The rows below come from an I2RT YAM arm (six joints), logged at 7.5 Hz.
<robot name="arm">
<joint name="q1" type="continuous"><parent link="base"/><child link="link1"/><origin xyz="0 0 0.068" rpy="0 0 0"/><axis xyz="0 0 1"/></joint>
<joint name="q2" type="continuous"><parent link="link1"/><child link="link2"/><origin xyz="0.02 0.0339 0.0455" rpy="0 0 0"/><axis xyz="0 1 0"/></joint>
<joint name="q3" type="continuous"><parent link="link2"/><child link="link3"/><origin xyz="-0.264 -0.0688 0" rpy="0 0 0"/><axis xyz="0 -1 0"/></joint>
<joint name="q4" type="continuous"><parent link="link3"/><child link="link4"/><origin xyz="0.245 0.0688 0.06" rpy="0 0 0"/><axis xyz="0 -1 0"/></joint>
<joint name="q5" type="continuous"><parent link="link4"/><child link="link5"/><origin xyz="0.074 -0.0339 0.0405" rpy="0 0 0"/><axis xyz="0 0 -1"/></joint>
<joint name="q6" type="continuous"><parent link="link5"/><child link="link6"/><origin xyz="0.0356 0 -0.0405" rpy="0 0 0"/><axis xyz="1 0 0"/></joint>
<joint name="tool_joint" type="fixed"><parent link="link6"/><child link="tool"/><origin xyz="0 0 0" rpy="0 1.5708 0"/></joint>
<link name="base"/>
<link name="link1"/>
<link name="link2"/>
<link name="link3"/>
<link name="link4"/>
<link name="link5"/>
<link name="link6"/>
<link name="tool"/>
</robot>
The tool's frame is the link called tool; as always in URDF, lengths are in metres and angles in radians. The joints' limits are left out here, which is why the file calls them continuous.
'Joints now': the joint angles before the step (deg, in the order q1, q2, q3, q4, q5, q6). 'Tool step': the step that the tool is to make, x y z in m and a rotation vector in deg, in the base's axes. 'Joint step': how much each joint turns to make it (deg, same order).
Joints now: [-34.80 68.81 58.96 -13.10 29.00 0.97]
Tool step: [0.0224 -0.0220 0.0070 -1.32 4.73 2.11]
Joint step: [-1.15 7.11 6.68 -0.09 -1.49 -5.44]
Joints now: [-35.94 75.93 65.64 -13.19 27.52 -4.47]
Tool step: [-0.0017 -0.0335 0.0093 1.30 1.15 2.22]
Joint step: [-5.71 4.49 5.97 -1.91 -7.38 -3.19]
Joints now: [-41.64 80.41 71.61 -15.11 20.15 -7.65]
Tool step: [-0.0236 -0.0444 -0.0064 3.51 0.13 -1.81]
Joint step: [-8.96 3.86 2.91 -1.40 -7.47 -0.95]
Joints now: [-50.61 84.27 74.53 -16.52 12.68 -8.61]
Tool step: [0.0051 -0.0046 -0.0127 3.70 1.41 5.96]
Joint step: [-0.46 1.94 0.27 -1.77 -6.25 -1.94]
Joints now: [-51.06 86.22 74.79 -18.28 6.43 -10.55]
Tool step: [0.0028 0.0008 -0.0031 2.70 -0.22 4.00]
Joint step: [-0.01 0.62 0.62 -1.93 -4.40 -0.44]
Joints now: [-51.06 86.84 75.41 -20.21 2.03 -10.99]
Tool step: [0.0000 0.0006 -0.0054 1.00 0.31 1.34]
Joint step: [-0.08 0.08 -0.79 -0.09 -1.41 -0.43]
